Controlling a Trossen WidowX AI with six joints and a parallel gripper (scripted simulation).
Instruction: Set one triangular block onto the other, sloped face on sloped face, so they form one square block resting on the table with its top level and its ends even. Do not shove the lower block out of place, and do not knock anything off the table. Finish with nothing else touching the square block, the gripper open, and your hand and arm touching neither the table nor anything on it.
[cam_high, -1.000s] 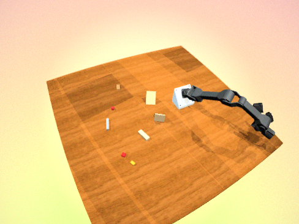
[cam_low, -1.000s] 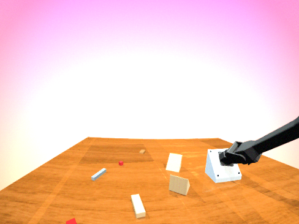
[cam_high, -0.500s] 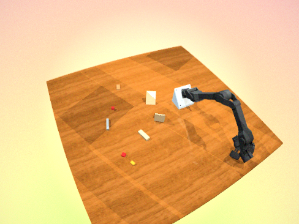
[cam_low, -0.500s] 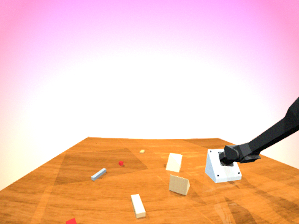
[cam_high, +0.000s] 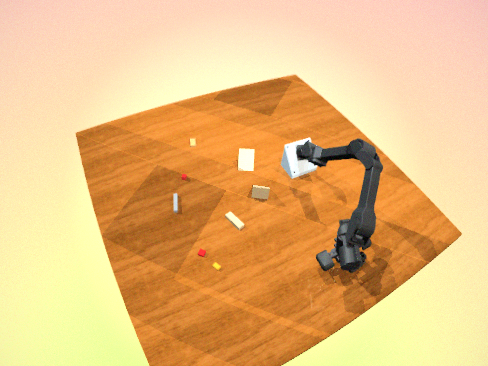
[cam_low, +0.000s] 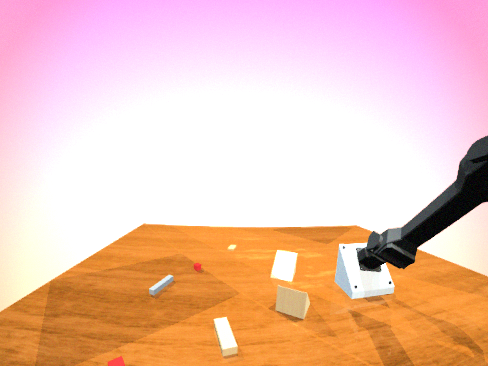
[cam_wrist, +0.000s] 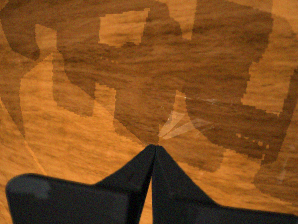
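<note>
Now: gripper tip 16 cm short of the tan triangular block, 37 cm to the left of it and 1 cm below it. From my gripper tip the other things lie so: yellow cube 42 cm ahead, 13 cm to the right; then cream bar 30 cm ahead, 28 cm to the right.
</note>
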